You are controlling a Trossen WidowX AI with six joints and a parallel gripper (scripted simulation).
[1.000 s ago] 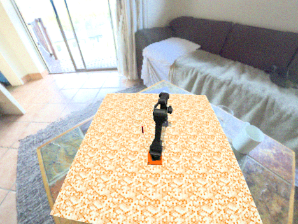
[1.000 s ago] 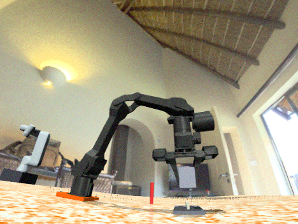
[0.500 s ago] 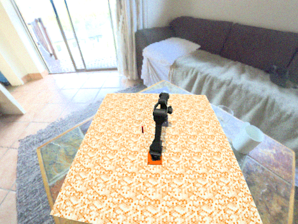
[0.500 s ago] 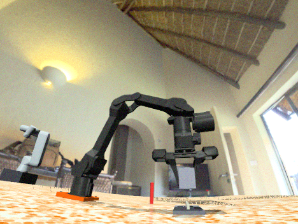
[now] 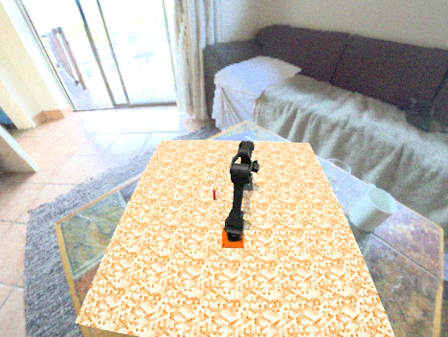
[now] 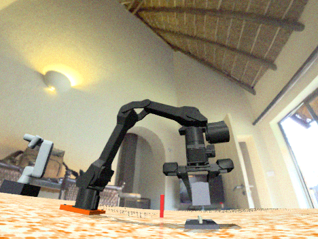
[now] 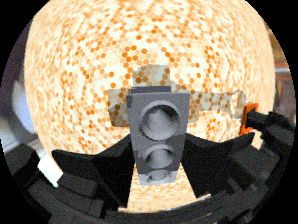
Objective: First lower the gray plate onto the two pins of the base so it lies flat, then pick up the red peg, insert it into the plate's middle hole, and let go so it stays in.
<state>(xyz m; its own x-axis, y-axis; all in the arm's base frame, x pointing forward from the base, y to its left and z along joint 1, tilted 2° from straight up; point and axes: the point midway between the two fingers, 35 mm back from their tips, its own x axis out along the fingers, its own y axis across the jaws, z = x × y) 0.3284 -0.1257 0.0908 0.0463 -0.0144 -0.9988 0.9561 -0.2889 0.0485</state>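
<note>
The gray base is 50 mm below my gripper tip. From my gripper tip the other things lie so: gray plate (30 mm above); red peg (190 mm to the left, 80 mm behind, 20 mm below).
</note>
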